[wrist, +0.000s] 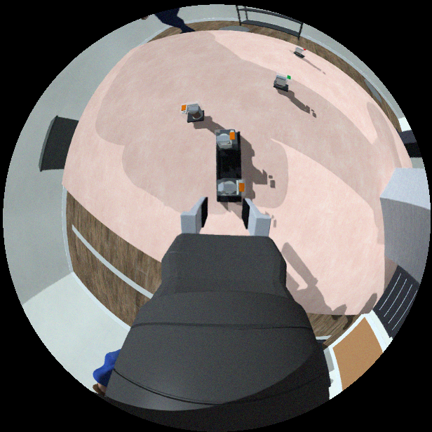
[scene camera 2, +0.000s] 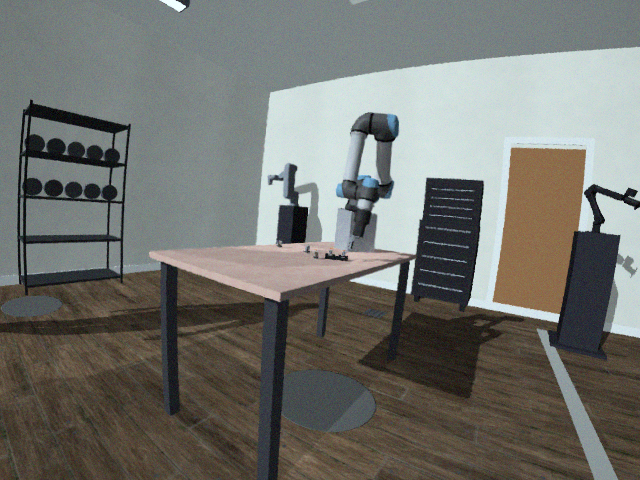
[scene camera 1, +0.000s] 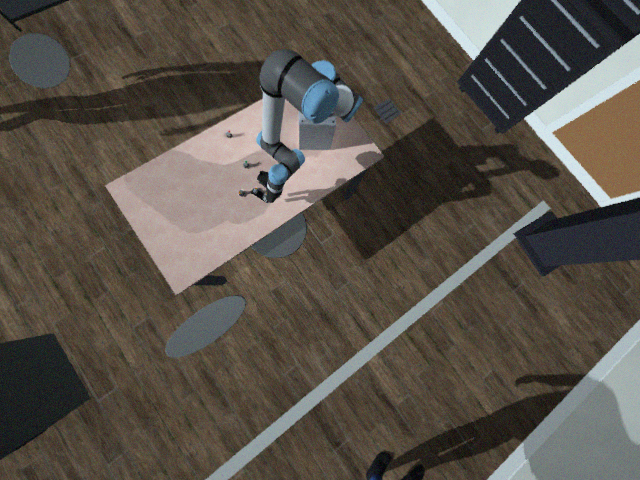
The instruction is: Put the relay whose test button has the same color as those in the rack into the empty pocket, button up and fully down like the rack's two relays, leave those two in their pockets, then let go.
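Places are measured from the arm's base along level axes (x ahead, y left, z up), in metres.
Pixels of known places: gripper, fingertip midpoint: (scene camera 2: 349, 248) (scene camera 1: 268, 197).
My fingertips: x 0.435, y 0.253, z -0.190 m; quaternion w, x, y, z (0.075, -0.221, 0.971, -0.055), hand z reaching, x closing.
Note:
For each thing: its top centre in the pictures, then the offset to it from my fingertips. Level surfaces: height alone.
- black rack at its top centre: (scene camera 2: 336, 254) dx +0.026, dy -0.049, dz -0.037 m
- loose relay with an orange button, top centre: (scene camera 2: 316, 249) (scene camera 1: 240, 191) dx +0.115, dy -0.104, dz -0.016 m
- green-button relay at its top centre: (scene camera 2: 307, 244) (scene camera 1: 245, 162) dx +0.017, dy -0.245, dz -0.016 m
- red-button relay at its top centre: (scene camera 2: 279, 239) (scene camera 1: 227, 131) dx +0.019, dy -0.456, dz -0.016 m
- pink table at its surface level: dz -0.060 m
The black rack (wrist: 218, 162) (scene camera 2: 336, 256) holds an orange-button relay (wrist: 225, 139) at its far end and another orange-button relay (wrist: 228, 188) at its near end in the wrist view. The empty pocket (wrist: 229, 162) lies between them. A loose relay with an orange button (wrist: 194, 111) (scene camera 1: 241, 193) (scene camera 2: 315, 254) stands on the table off the rack's far-left corner. A green-button relay (wrist: 281, 81) (scene camera 1: 246, 164) (scene camera 2: 307, 249) and a red-button relay (wrist: 299, 51) (scene camera 1: 229, 134) (scene camera 2: 279, 243) stand farther off. My gripper (wrist: 224, 206) (scene camera 2: 351, 243) is open and empty, above the table by the rack's near end.
The pink table (scene camera 1: 178, 258) (scene camera 2: 222, 263) (wrist: 150, 65) carries all the relays and the rack. The grey arm pedestal (scene camera 1: 316, 135) (scene camera 2: 341, 227) (wrist: 407, 215) stands at the table's end. Shadows of the arm cross the table.

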